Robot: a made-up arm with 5 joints.
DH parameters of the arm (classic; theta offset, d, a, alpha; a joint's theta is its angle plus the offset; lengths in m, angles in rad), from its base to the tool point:
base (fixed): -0.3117 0 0.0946 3.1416
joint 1: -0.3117 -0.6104 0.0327 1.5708
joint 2: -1.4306 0 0.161 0
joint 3: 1.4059 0 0.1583 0
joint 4: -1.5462 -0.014 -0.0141 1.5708
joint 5: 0.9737 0 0.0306 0
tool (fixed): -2.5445 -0.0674 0 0
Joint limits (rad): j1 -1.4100..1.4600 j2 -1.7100..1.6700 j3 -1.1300..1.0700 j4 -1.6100..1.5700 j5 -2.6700..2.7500
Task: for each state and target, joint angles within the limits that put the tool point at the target. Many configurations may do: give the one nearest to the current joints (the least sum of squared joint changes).
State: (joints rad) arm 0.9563 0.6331 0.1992 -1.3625 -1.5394
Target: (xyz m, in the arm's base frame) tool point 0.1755 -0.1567 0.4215
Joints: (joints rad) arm 0.7793 1.4502 0.7218 -1.1153 -1.5541
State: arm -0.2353 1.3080 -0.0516 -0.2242 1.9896
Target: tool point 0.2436 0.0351 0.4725
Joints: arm -0.4421 0.8722 0.4828 0.1672 1.9619
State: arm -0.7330 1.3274 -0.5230 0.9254 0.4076
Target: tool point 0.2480 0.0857 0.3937
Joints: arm -0.5451 1.5573 -0.2937 0.9872 0.4325
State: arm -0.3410 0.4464 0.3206 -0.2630 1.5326
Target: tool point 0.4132 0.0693 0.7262
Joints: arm -0.2826 0.3169 -0.2012 -0.4510 1.5264
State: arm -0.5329 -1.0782 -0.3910 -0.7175 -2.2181
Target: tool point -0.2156 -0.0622 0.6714
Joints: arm 0.0204 -1.7100 -0.7176 -1.3019 -1.9534
